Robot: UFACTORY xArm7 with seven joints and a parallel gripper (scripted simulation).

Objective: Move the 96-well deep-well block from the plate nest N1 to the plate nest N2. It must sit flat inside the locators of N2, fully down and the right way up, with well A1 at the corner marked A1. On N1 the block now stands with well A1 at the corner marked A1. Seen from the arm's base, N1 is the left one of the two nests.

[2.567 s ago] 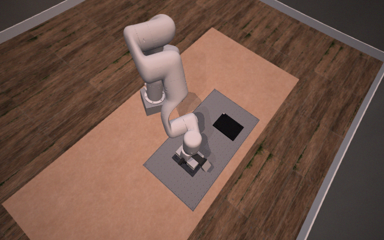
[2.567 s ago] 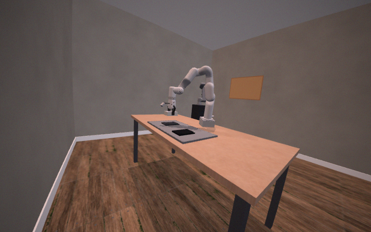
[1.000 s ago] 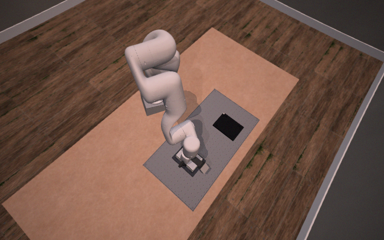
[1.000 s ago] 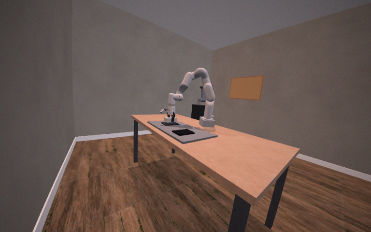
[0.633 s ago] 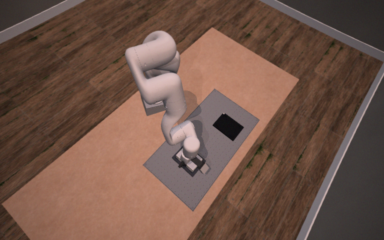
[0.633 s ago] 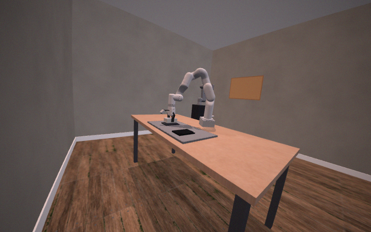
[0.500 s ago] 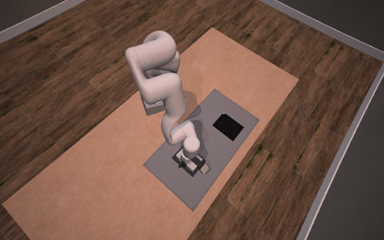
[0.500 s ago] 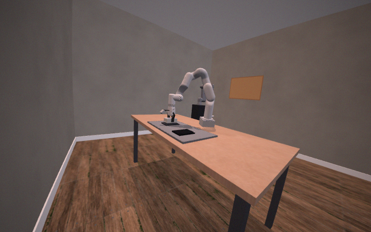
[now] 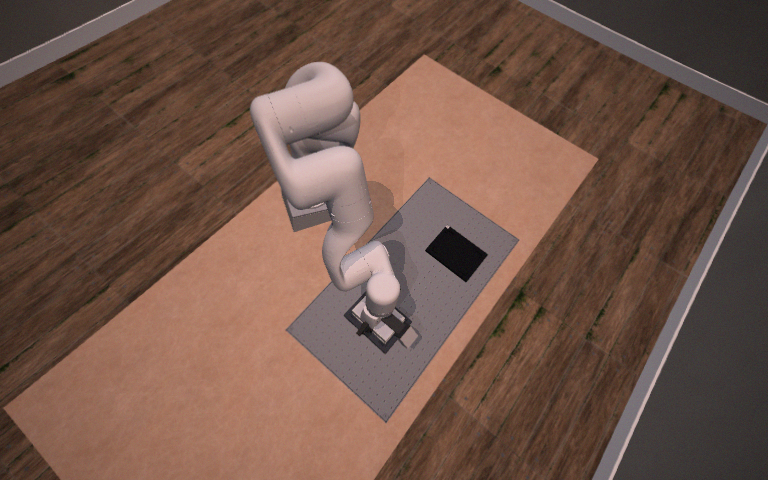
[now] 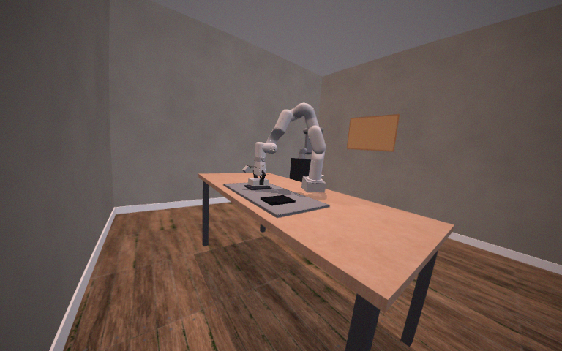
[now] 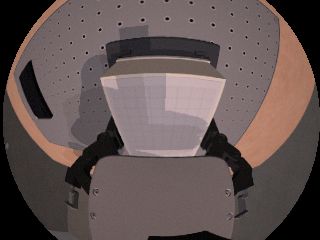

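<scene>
The nest N2 is 40 mm below my hand. Round my hand: nest N1: 330 mm to the left, 60 mm ahead, 40 mm below; then deep-well block: right at my hand.
</scene>
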